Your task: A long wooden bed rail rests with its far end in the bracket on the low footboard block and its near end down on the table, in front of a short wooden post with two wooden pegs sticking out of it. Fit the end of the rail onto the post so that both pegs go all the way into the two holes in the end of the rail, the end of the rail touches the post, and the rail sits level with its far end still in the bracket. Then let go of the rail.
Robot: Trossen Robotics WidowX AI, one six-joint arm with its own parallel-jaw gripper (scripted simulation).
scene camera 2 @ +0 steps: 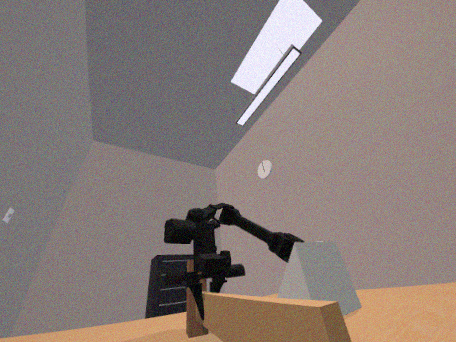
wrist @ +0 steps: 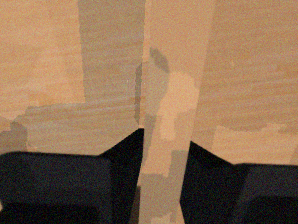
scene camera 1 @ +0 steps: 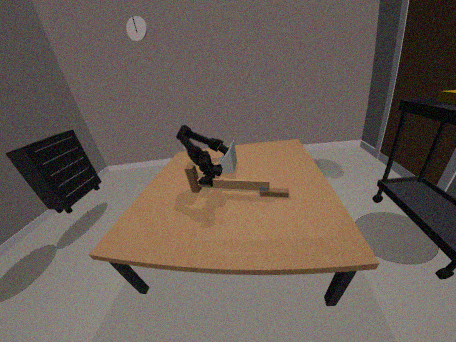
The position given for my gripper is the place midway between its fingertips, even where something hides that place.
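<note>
My gripper (scene camera 2: 207,318) is there for me to see, and from the wrist you'd find the gripper (wrist: 155,134). I can also see a long wooden rail (wrist: 178,45).
</note>
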